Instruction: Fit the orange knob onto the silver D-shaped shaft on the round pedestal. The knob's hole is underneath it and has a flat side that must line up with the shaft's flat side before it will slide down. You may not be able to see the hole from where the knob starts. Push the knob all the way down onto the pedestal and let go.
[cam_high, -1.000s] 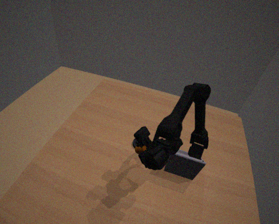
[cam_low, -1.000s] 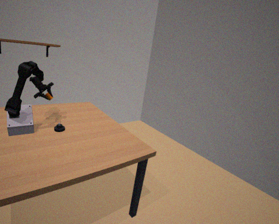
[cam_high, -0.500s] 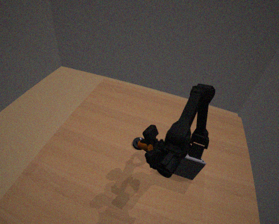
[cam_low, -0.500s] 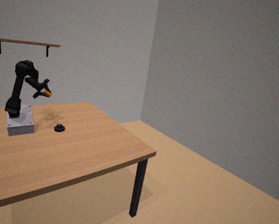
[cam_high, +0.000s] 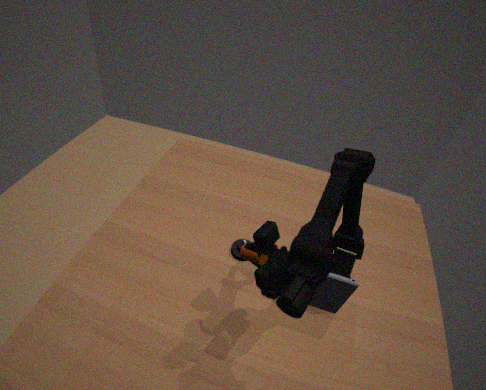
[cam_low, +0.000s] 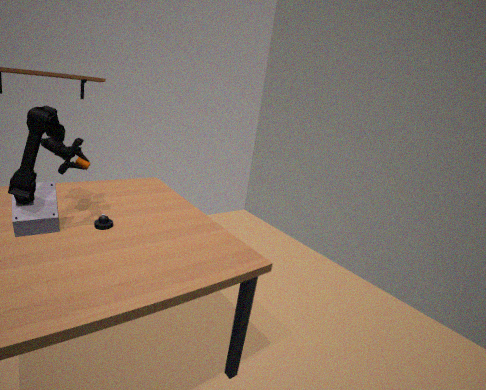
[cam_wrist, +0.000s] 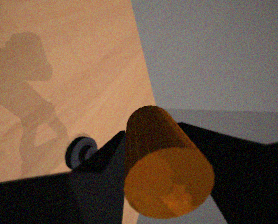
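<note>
My gripper tip is 5 cm short of the round pedestal, 17 cm to the left of it and 22 cm above it. The rest, counted from my gripper tip: orange knob 3 cm behind, 1 cm to the left, 2 cm above.
</note>
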